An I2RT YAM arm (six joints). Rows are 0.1 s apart.
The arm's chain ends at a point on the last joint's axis. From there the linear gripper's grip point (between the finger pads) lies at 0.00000 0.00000 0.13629 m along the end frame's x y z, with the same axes.
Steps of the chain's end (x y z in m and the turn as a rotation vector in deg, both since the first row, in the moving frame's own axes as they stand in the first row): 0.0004, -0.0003, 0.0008, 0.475, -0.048, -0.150; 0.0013, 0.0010, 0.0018, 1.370, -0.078, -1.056; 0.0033, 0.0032, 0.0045, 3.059, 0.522, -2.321; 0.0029, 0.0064, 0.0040, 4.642, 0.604, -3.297; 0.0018, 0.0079, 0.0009, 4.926, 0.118, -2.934; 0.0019, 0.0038, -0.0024, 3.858, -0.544, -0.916
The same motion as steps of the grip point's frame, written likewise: 0.0003, -0.0014, 0.0008, 0.475, -0.048, -0.150; 0.0011, -0.0023, 0.0018, 1.370, -0.078, -1.056; 0.0044, -0.0041, 0.0043, 3.059, 0.522, -2.321; 0.0040, -0.0047, 0.0035, 4.642, 0.604, -3.297; 0.0018, -0.0038, 0.0004, 4.926, 0.118, -2.934; 0.0005, -0.0054, -0.0027, 3.858, -0.544, -0.916
